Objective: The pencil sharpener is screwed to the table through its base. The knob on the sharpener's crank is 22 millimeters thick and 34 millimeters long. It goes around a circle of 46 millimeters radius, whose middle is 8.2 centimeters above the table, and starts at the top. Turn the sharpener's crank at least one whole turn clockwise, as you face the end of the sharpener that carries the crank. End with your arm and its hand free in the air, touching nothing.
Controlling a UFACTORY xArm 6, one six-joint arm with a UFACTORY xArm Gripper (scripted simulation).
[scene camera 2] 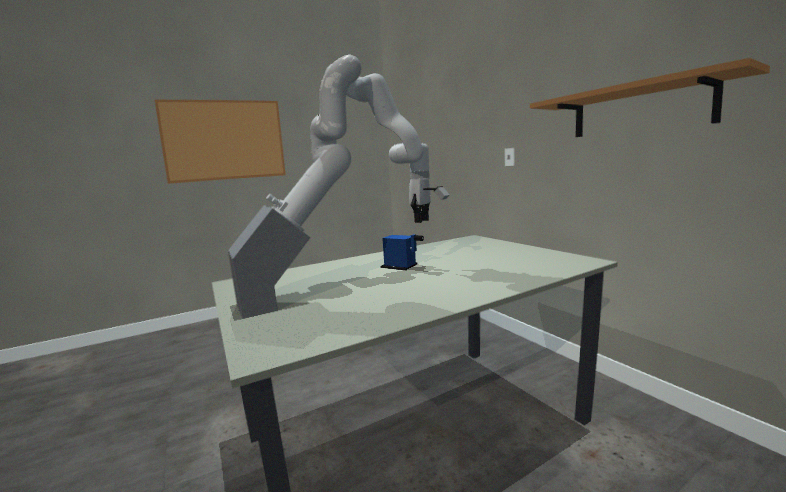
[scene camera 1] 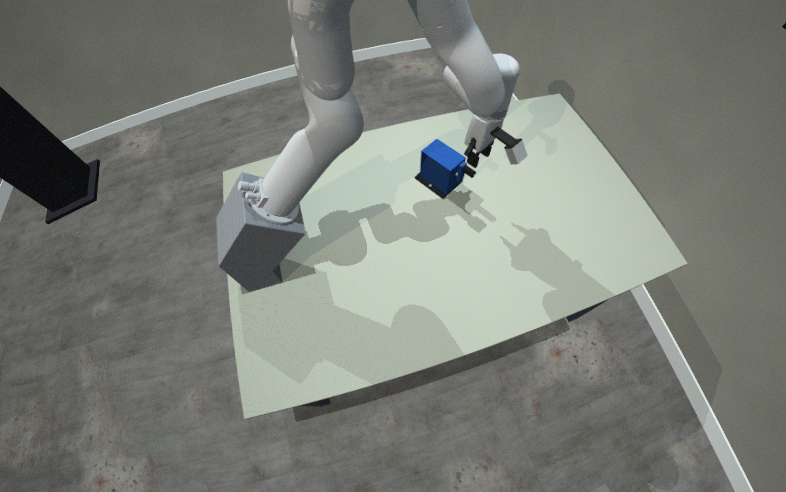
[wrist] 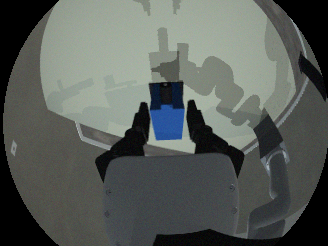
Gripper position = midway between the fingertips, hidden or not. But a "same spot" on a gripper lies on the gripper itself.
Scene:
The gripper shows in scene camera 2 [421, 221], in scene camera 1 and in the wrist view. One and the same spot on the gripper: [scene camera 1: 469, 153] is [wrist: 241, 160]. The same spot on a blue pencil sharpener: [scene camera 1: 439, 165] is [scene camera 2: 397, 241].

